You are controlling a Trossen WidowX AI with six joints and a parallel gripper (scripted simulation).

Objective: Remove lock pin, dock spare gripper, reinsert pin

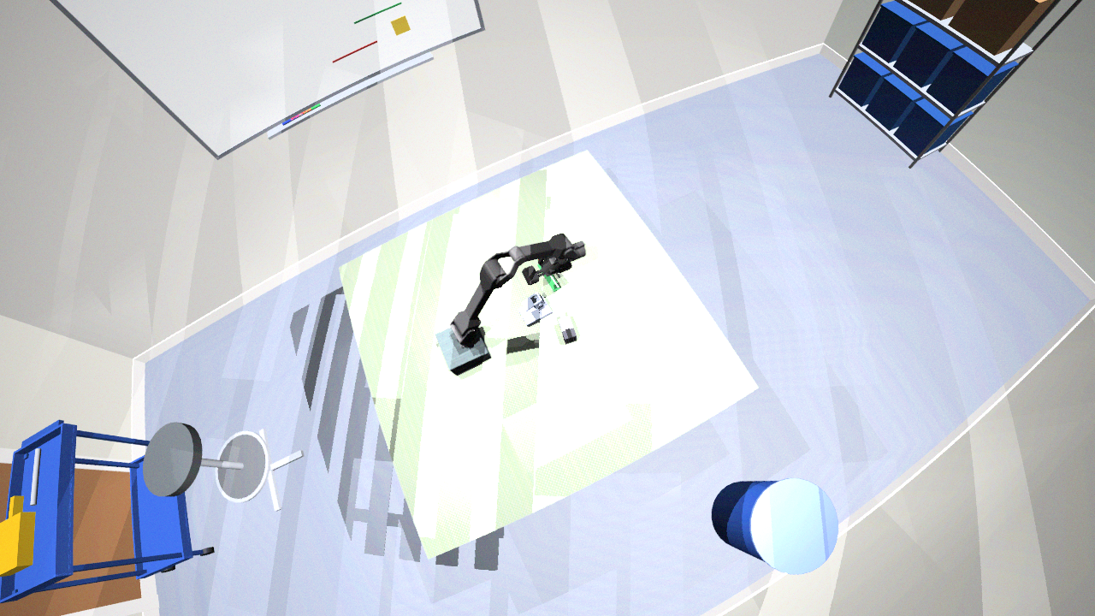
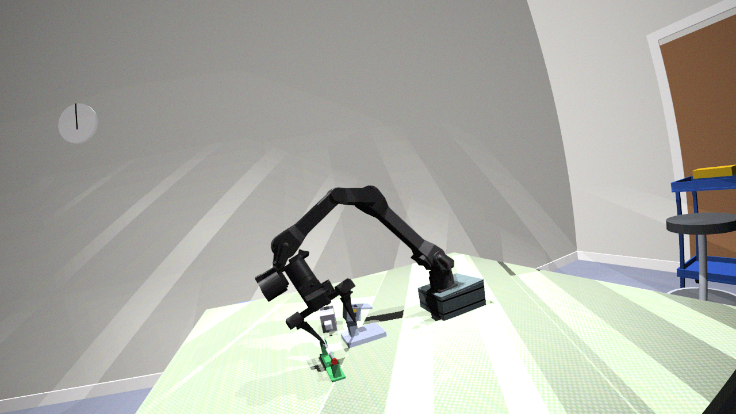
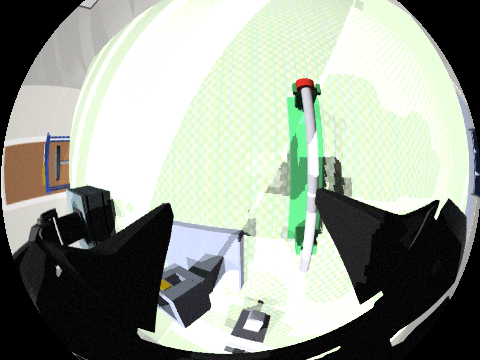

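Right now my gripper tip is 210 mm to the left of the spare gripper and 40 mm above it. Round my gripper tip: green rest (40 mm ahead, 20 mm to the left, 50 mm below); grey mount (70 mm behind, 90 mm to the right, 20 mm below).
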